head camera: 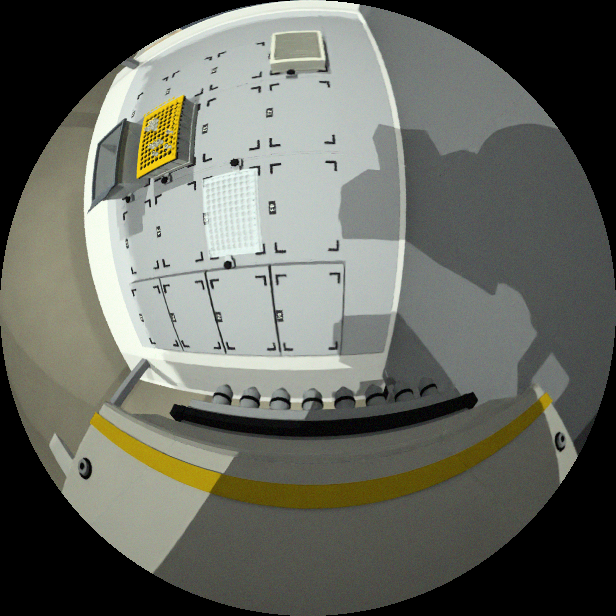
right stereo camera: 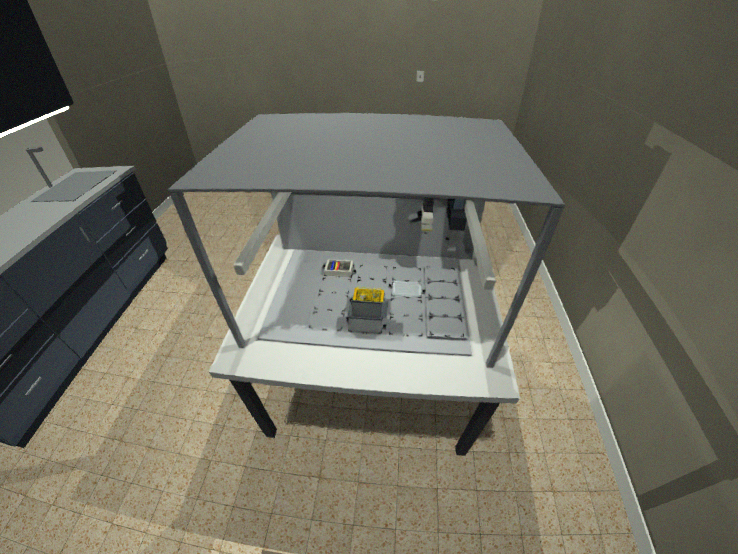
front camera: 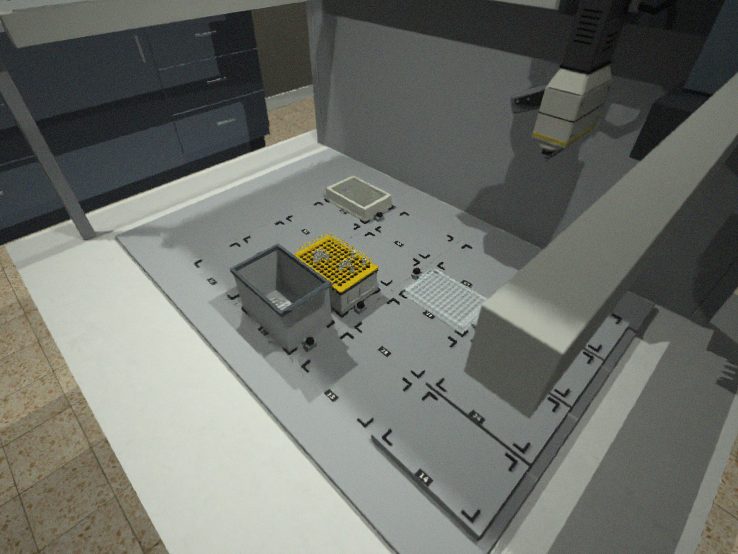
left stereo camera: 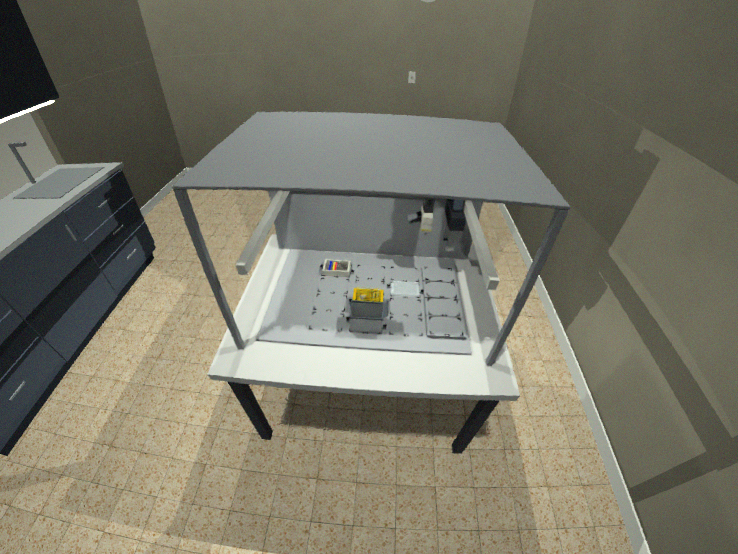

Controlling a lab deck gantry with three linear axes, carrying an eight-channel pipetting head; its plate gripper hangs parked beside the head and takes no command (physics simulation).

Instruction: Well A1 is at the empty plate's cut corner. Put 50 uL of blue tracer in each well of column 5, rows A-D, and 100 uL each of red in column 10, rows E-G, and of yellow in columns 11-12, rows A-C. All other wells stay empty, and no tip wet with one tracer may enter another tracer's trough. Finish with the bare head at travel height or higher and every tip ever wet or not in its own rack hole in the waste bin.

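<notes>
The pipetting head (front camera: 569,110) (head camera: 310,476) (left stereo camera: 426,221) (right stereo camera: 426,221) hangs high at the back right; its nozzles (head camera: 312,397) are bare. The plate gripper's fingers cannot be made out. The clear plate (front camera: 447,298) (head camera: 232,212) (left stereo camera: 405,288) (right stereo camera: 407,288) shows no readable colour in its wells. The yellow-topped tip rack (front camera: 358,282) (head camera: 160,137) holds clear tips in scattered groups and along its far edge. The grey waste bin (front camera: 307,316) (left stereo camera: 366,308) (right stereo camera: 366,308) stands beside it, with pale items at its bottom. A cream trough holder (front camera: 347,204) (head camera: 298,66) shows blue, red and yellow strips in the stereo views.
Grey side rails (left stereo camera: 259,235) (left stereo camera: 481,244) run above both sides of the deck. Front posts (left stereo camera: 208,268) (left stereo camera: 527,286) support the roof panel (left stereo camera: 369,155) (right stereo camera: 369,155). Black clamps (front camera: 309,342) (front camera: 360,306) (front camera: 416,272) stand by the labware.
</notes>
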